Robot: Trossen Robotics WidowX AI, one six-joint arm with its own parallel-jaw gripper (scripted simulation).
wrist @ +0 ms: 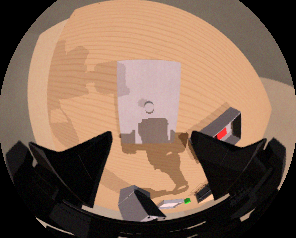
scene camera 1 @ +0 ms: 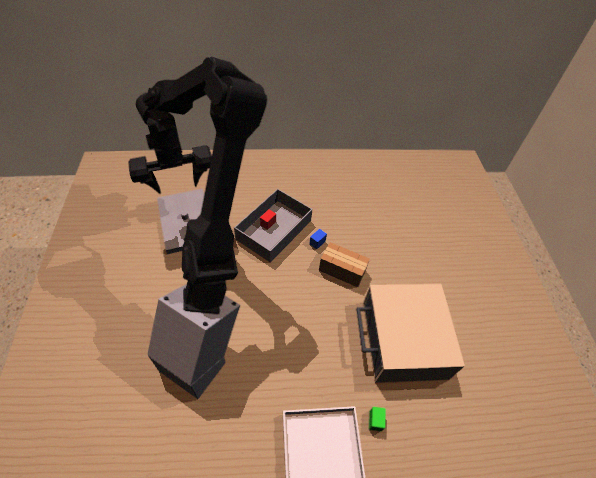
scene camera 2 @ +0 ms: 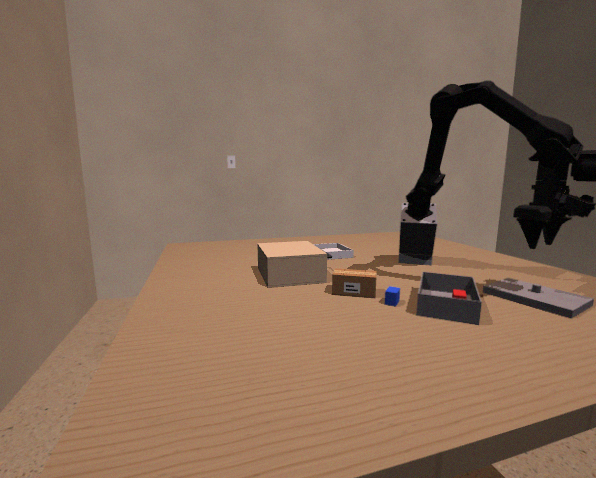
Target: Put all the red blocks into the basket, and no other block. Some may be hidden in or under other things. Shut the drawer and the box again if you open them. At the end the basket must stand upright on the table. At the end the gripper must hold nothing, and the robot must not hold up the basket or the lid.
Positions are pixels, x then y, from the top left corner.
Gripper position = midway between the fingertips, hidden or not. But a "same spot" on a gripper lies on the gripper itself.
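Labels:
I can see my gripper in the wrist view, in scene camera 1 and in scene camera 2 point(540, 246). On my gripper, point(scene camera 1: 151, 181) and point(wrist: 89, 207) are the same spot. There is a cardboard box as well, and scene camera 1 and scene camera 2 show it, while the wrist view does not show it, hidden as it is by my gripper. As for the box, point(scene camera 1: 341, 263) and point(scene camera 2: 356, 270) are the same spot on it.

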